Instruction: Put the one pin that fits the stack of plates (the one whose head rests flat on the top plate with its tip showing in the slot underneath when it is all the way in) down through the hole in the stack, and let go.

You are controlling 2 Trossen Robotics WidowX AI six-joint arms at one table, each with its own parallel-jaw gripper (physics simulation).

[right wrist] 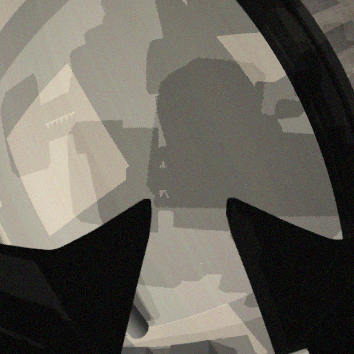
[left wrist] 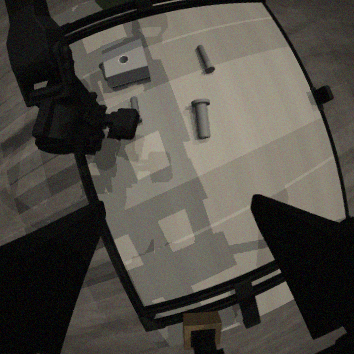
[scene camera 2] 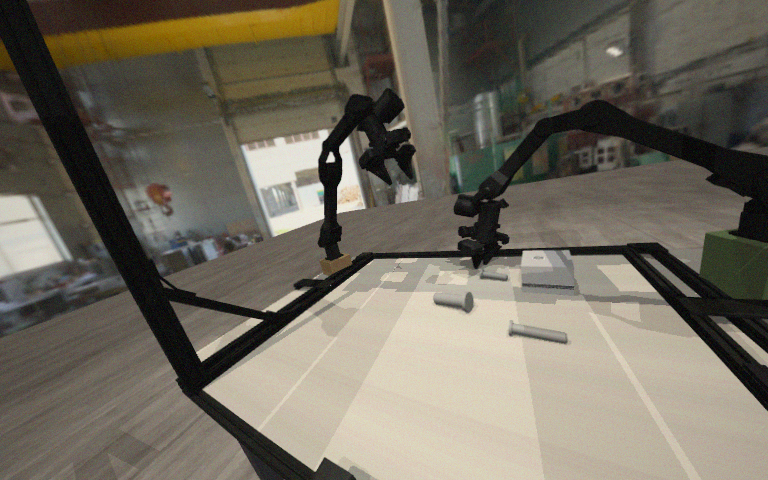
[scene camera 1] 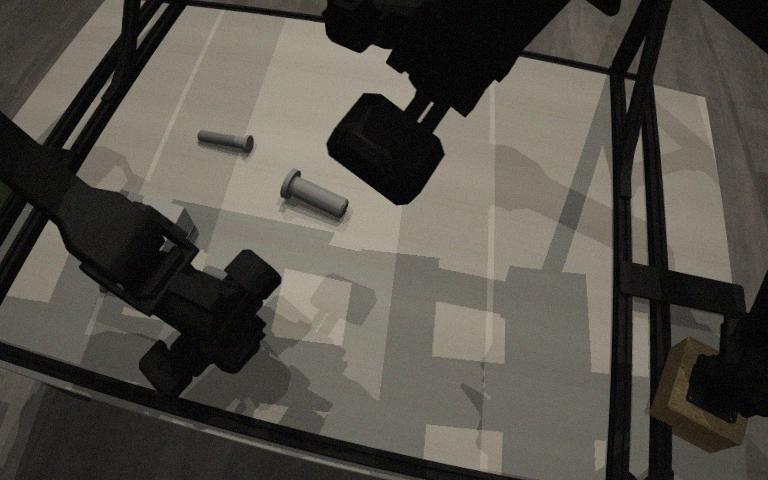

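The grey stack of plates [scene camera 2: 546,277] [left wrist: 131,76] has a round hole in its top; the right arm mostly hides it in scene camera 1. A thick headed pin [scene camera 1: 317,195] [scene camera 2: 451,300] [left wrist: 202,121] lies on its side. A long thinner pin [scene camera 1: 222,139] [scene camera 2: 538,332] [left wrist: 204,58] lies on its side. A short thin pin [scene camera 2: 493,276] [left wrist: 134,103] [right wrist: 139,325] lies near the stack, partly hidden by a finger in the right wrist view. My right gripper [scene camera 2: 480,263] [right wrist: 188,205] is partly open, empty, low beside the short pin. My left gripper [scene camera 2: 399,180] [left wrist: 178,205] is wide open, empty, high above the table.
A black frame [scene camera 1: 620,339] [scene camera 2: 232,352] borders the table, with uprights at its corners. The left arm stands on a wooden block [scene camera 1: 673,390] [scene camera 2: 335,264] [left wrist: 202,318], the right arm on a green block [scene camera 2: 730,263]. Shadows of the arms cross the table.
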